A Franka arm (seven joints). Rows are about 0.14 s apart.
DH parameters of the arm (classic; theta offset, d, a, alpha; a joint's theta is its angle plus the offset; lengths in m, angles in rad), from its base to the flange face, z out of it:
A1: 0 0.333 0 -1.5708
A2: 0 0 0 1.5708
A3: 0 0.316 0.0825 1.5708
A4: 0 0 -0.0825 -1.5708
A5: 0 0.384 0 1.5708
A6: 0 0 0.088 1.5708
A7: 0 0.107 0 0
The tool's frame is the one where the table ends.
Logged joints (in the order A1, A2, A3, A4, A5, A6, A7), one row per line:
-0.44, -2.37, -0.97, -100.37, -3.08, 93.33, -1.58
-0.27, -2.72, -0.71, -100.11, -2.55, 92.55, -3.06
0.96, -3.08, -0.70, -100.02, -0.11, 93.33, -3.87
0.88, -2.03, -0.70, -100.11, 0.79, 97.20, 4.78
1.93, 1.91, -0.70, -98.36, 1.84, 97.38, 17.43
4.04, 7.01, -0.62, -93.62, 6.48, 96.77, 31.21
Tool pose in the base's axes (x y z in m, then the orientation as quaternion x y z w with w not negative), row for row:
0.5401, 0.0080, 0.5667, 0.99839, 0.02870, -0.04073, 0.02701
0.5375, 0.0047, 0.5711, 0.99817, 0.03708, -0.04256, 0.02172
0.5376, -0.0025, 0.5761, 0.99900, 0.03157, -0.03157, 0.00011
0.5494, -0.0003, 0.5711, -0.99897, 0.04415, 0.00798, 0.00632
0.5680, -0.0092, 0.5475, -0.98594, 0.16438, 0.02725, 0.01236
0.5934, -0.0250, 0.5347, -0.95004, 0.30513, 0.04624, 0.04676
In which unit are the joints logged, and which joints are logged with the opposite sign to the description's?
The joints are logged in degrees. Opposite sign: A1, A3.
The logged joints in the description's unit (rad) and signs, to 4 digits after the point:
0.0077, -0.0414, 0.0169, -1.7518, -0.0538, 1.6289, -0.0276
0.0047, -0.0475, 0.0124, -1.7472, -0.0445, 1.6153, -0.0534
-0.0168, -0.0538, 0.0122, -1.7457, -0.0019, 1.6289, -0.0675
-0.0154, -0.0354, 0.0122, -1.7472, 0.0138, 1.6965, 0.0834
-0.0337, 0.0333, 0.0122, -1.7167, 0.0321, 1.6996, 0.3042
-0.0705, 0.1223, 0.0108, -1.6340, 0.1131, 1.6890, 0.5447

